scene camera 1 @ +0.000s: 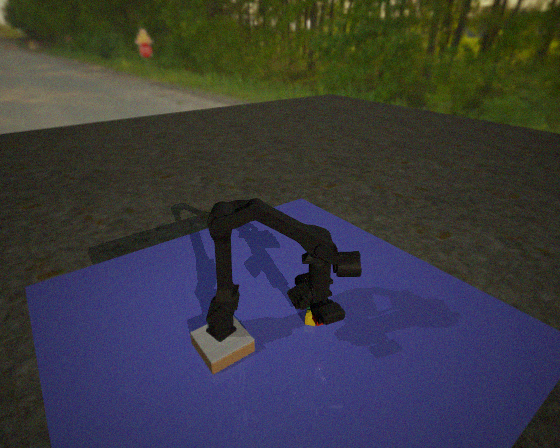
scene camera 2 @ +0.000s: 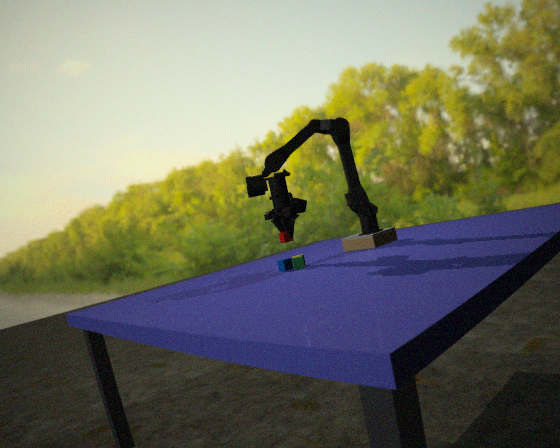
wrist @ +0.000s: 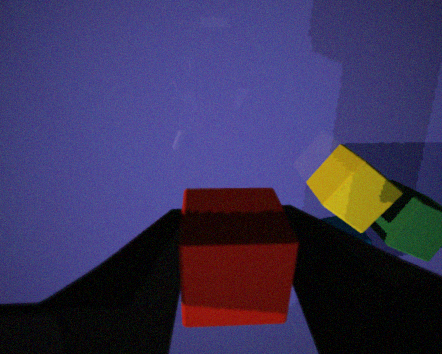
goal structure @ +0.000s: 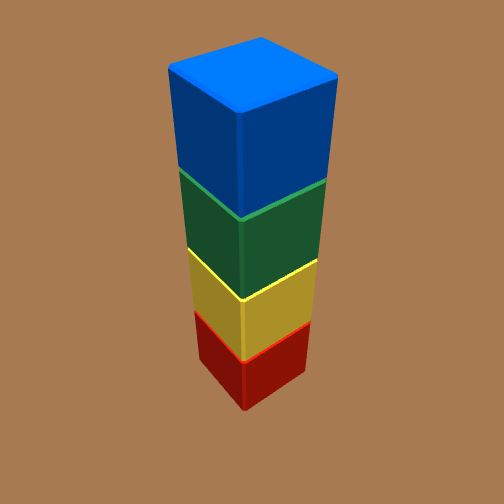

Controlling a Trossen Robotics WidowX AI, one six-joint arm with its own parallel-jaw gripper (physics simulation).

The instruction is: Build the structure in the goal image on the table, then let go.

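My gripper is shut on a red cube and holds it above the table, higher than the other blocks in the scene camera 2 view. A yellow block, a green block and a blue block stand close together on the table. In the wrist view they are right of the red cube, the yellow block left of the green one, the blue block mostly hidden by the right finger. In the scene camera 1 view the gripper covers much of the group.
The arm's base sits on a wooden-sided block on the blue table. Shadows of the arm fall across the table near the blocks. The table's edges show in both scene views.
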